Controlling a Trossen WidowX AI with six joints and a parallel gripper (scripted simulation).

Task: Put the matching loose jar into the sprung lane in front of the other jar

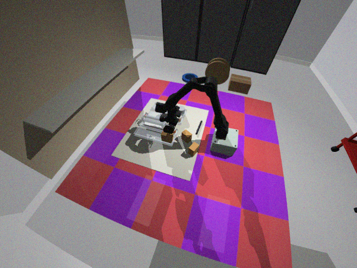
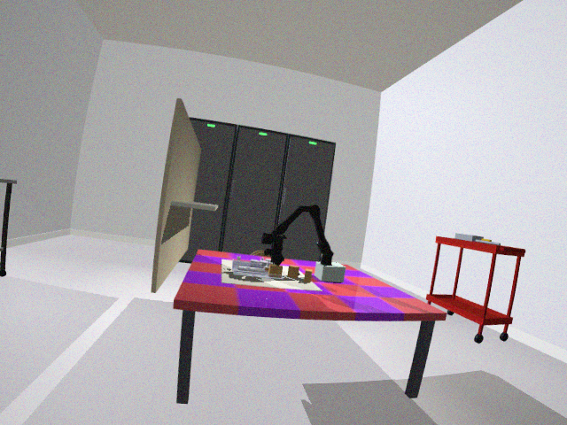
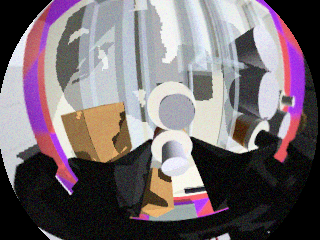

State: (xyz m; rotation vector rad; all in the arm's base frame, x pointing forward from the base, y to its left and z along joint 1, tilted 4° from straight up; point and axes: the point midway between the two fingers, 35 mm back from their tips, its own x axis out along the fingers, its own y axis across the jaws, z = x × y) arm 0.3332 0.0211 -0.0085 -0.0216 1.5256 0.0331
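My gripper tip is now 1 cm short of the brown box, 8 cm to the right of it and 1 cm below it. From my gripper tip the other things lie so: clear pusher rack (15 cm ahead, 2 cm to the right, 1 cm below).
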